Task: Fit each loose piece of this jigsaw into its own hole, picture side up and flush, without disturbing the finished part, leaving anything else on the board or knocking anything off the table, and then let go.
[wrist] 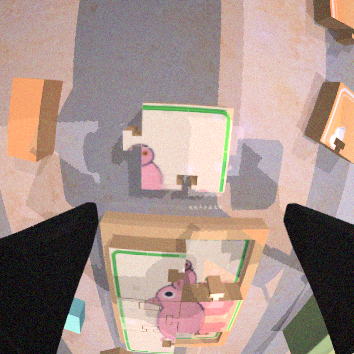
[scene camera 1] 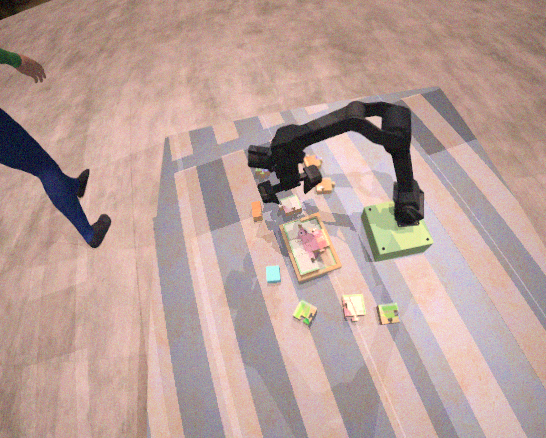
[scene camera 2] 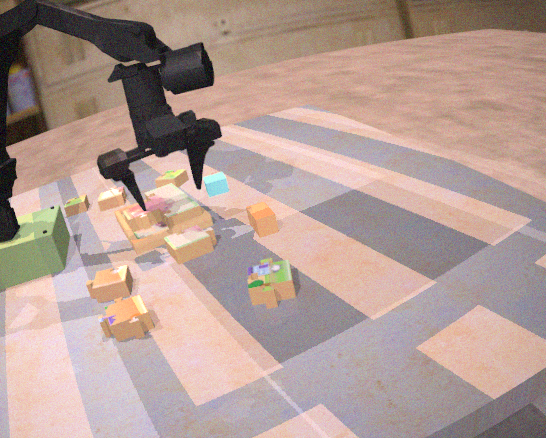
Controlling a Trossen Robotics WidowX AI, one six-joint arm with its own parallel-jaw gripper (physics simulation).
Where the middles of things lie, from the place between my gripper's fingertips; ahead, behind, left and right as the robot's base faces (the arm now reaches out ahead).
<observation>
I see my gripper 140 mm to the right of the wooden jigsaw board [scene camera 2: 142,240], 70 mm above it and 40 mm past it.
</observation>
